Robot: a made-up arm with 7 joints.
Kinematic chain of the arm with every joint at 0, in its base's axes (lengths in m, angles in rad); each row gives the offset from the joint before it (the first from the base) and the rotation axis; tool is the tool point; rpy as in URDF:
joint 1: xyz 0 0 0 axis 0.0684 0.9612 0.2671
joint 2: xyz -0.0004 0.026 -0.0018 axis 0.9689 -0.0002 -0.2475
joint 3: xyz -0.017 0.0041 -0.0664 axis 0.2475 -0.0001 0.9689
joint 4: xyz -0.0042 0 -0.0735 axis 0.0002 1 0
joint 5: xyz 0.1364 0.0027 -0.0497 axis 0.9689 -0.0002 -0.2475
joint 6: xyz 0.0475 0 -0.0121 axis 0.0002 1 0
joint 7: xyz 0.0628 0 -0.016 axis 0.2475 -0.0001 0.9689
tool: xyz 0 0 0 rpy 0 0.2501 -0.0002
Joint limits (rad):
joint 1: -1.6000..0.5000
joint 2: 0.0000..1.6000
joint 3: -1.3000..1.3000
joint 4: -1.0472..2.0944
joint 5: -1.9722..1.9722
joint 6: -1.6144..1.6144
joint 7: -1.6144..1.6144
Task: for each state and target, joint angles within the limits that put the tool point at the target. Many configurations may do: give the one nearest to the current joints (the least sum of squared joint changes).
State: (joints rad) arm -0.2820 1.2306 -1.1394 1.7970 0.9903 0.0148 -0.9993
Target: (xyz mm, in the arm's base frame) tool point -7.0 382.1 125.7
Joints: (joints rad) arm -0.2512 1.5631 -1.2120 2.0944 0.9724 0.1997 -0.9993
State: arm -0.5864 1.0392 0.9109 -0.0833 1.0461 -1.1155 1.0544
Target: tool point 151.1 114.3 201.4
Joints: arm -0.7506 1.3735 0.7805 -0.1508 1.0558 -0.9518 1.0544
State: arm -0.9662 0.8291 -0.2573 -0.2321 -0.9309 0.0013 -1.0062
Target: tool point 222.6 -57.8 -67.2
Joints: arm -0.5088 0.9789 -0.5734 -0.5348 -0.9334 0.0211 -1.0062
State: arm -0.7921 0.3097 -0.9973 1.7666 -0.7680 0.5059 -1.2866
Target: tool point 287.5 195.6 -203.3
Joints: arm -1.2219 0.4570 -1.0858 1.7886 -0.7420 0.5049 -1.2866
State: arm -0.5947 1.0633 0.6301 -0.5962 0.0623 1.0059 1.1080
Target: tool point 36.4 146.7 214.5
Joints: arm -0.8664 1.1859 1.0149 -0.6431 0.1502 0.9918 1.1080
